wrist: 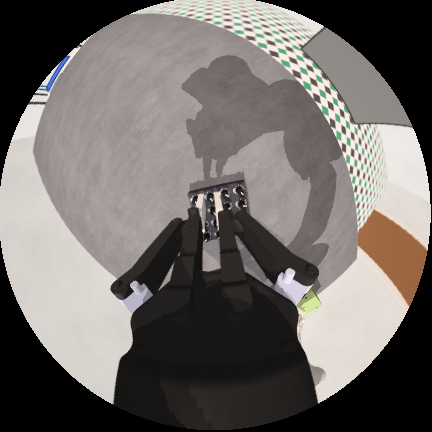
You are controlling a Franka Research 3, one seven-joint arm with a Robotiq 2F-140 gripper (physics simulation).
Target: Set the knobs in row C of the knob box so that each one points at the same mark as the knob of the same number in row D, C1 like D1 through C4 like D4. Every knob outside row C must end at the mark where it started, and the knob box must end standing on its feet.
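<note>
The knob box (233,198) lies in the wrist view just beyond and beneath the fingers, its dark panel facing up. Several black knobs with pale marks show on it, including a knob (240,190) near its far right corner. My gripper (209,200) is nearly shut, with a narrow gap between its pale fingertips and nothing gripped. The tips are over the left and middle part of the panel. How close they are to the knobs in height cannot be told. The fingers hide part of the panel. Row letters and most knob directions are too small to read.
The box is on a grey table top (110,115), where the arm's shadow falls beyond and right of it. A yellow-green block (311,303) shows at the lower right beside the gripper. A grey panel (370,80) is at the upper right, and a blue bar (58,72) at the upper left.
</note>
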